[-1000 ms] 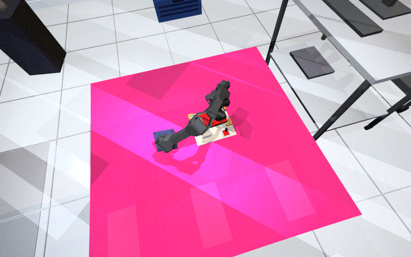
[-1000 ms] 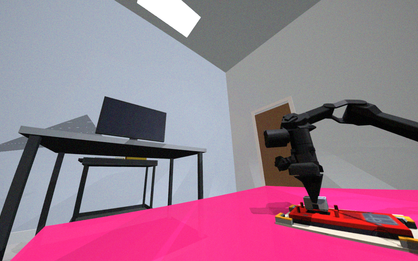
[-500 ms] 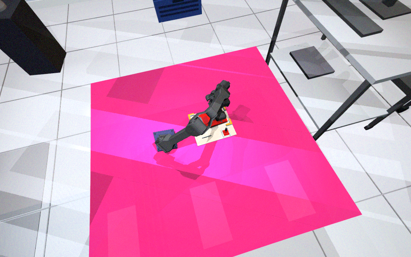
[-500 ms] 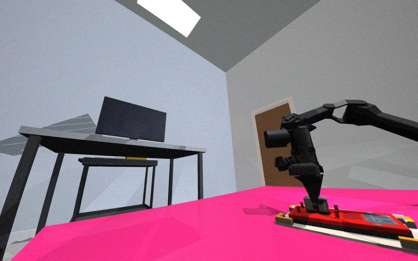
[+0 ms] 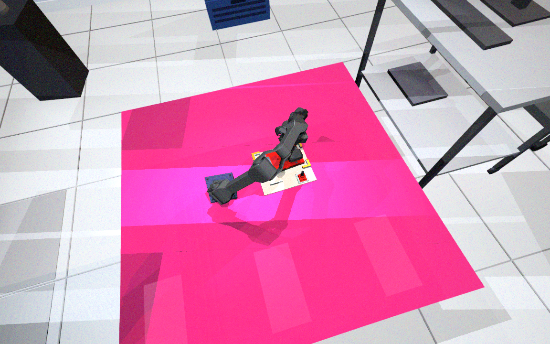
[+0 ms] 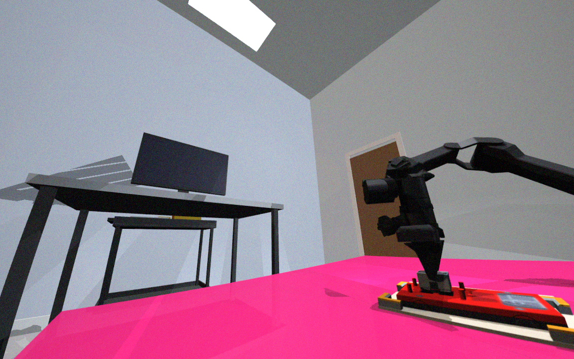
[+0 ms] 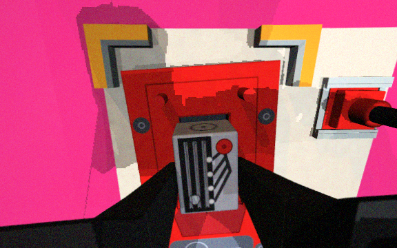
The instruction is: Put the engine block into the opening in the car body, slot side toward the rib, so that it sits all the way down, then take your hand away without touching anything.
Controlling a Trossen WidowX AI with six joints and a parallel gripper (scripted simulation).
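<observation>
The grey engine block is 10 mm below my gripper tip.
</observation>
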